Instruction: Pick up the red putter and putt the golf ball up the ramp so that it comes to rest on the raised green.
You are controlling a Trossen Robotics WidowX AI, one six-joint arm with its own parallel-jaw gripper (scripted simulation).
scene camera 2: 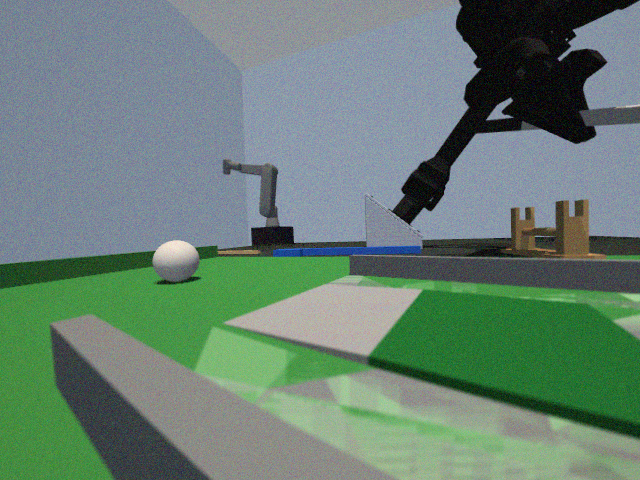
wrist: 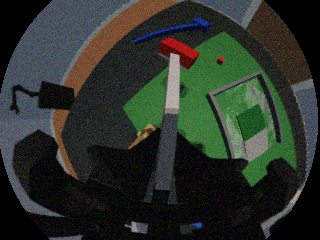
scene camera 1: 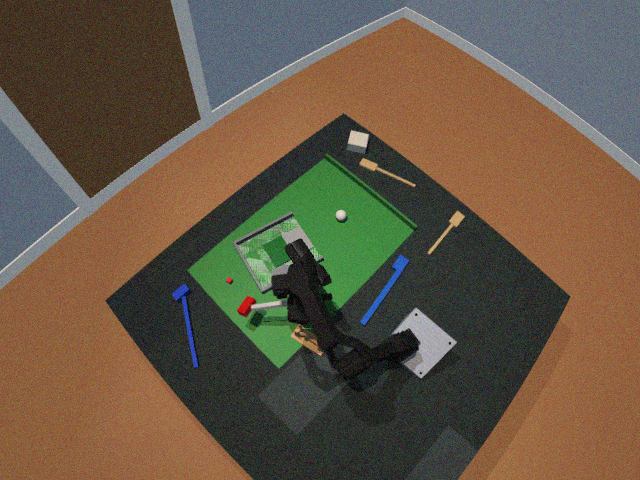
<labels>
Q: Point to a white golf ball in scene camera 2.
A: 175, 261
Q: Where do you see a ramp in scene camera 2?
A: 409, 315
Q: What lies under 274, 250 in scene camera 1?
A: A ramp.
</labels>
